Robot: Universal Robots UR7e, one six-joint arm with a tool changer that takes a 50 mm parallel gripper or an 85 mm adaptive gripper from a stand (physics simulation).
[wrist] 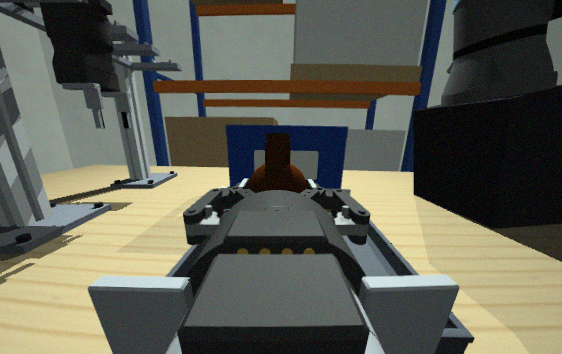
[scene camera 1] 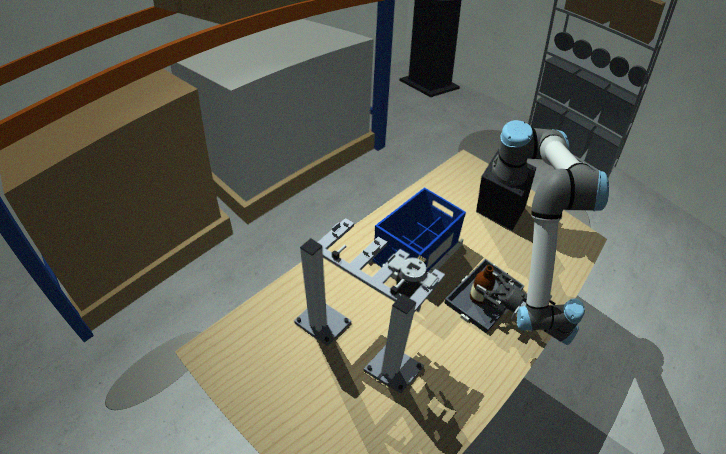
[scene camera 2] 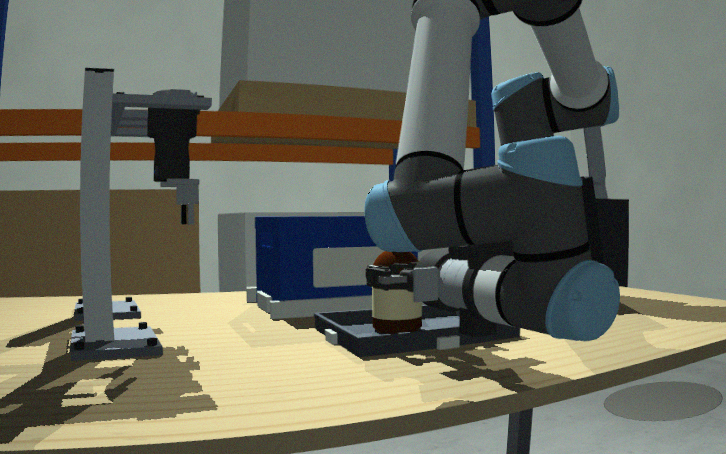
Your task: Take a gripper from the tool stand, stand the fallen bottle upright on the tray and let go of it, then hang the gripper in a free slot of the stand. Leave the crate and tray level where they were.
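Note:
The brown bottle with a cream label stands upright on the dark tray, its base on the tray floor. My adaptive gripper lies horizontal, shut around the bottle's upper body; in the wrist view its fingertips are hidden behind its own body. The tray looks level. The blue crate stands level behind the tray. The tool stand holds the parallel gripper at one end; slots towards its other end look free.
The parallel gripper hangs fingers down from the stand, left of the tray in scene camera 2. The arm's black pedestal stands on the table at the right in the wrist view. Storage racking with large boxes is beyond the table.

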